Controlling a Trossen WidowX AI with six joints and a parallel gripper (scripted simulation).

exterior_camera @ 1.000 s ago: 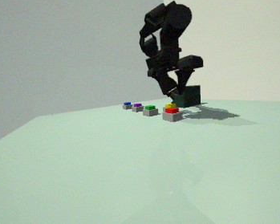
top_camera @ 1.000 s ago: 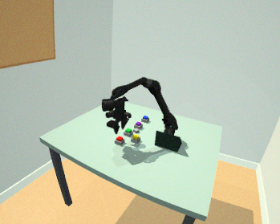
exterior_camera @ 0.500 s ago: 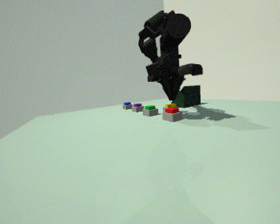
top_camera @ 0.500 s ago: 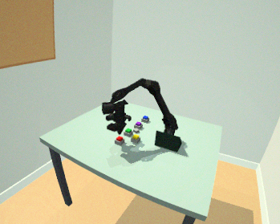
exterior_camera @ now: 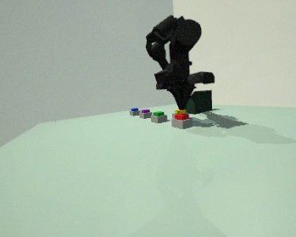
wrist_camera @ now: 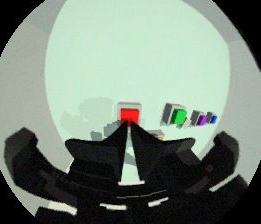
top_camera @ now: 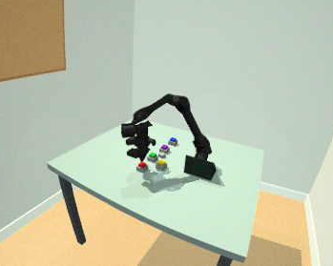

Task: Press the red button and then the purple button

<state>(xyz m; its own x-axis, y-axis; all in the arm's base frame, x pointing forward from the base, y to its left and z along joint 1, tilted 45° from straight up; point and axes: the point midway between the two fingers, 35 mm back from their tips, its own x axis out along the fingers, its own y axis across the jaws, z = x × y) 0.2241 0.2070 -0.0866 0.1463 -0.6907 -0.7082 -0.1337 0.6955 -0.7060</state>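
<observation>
My gripper tip is now 2 cm above the red button. Round my gripper tip: green button (12 cm to the right, 2 cm below, 2 cm ahead); then yellow button (9 cm to the right, 6 cm behind, 2 cm below); then purple button (24 cm to the right, 3 cm ahead, 2 cm below).
</observation>
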